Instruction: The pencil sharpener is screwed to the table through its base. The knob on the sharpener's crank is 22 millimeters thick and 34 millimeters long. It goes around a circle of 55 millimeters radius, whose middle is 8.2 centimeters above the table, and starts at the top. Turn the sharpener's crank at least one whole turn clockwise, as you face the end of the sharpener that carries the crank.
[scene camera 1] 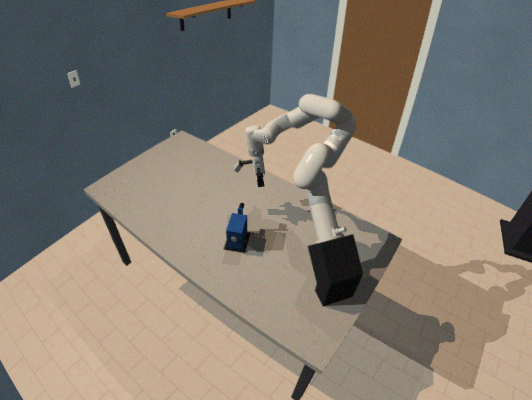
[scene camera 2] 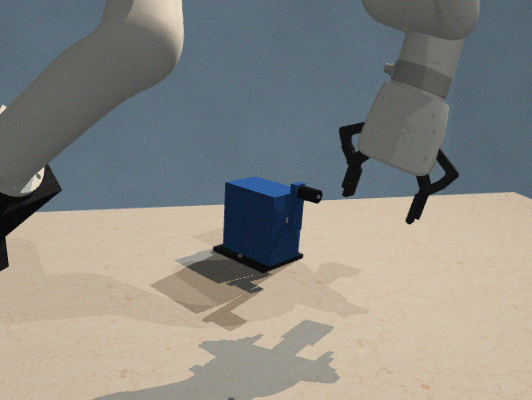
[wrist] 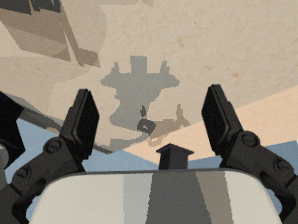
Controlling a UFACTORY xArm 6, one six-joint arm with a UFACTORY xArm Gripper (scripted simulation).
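Scene:
On a blue pencil sharpener, (scene camera 2: 255, 234) and (scene camera 1: 245, 232) are the same spot.

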